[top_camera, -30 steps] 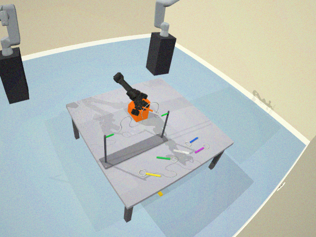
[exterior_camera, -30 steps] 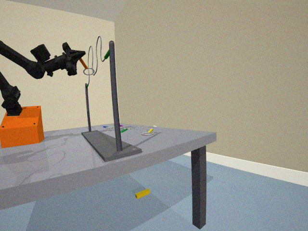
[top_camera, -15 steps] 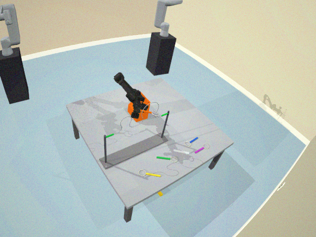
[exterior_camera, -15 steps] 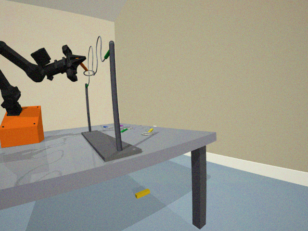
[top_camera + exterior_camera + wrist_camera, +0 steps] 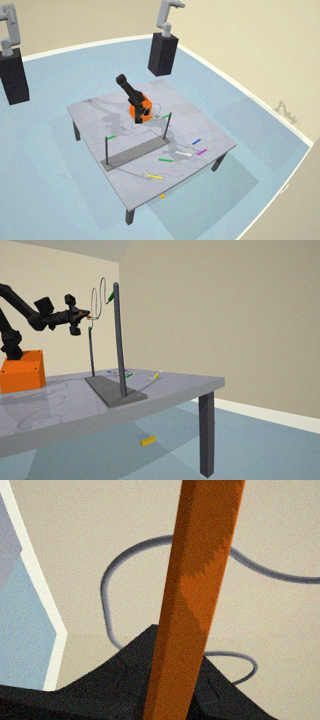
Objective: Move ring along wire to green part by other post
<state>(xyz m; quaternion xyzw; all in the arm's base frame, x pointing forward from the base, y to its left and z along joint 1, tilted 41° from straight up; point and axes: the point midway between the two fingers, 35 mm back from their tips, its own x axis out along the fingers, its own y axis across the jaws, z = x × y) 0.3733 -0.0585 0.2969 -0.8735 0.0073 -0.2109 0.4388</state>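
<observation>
My gripper tip is now 3 cm short of the wire rig and 9 cm above it. Also, from my gripper tip: yellow block (30 cm ahead, 18 cm to the left, 83 cm below); then white bar (22 cm ahead, 37 cm to the left, 34 cm below).
</observation>
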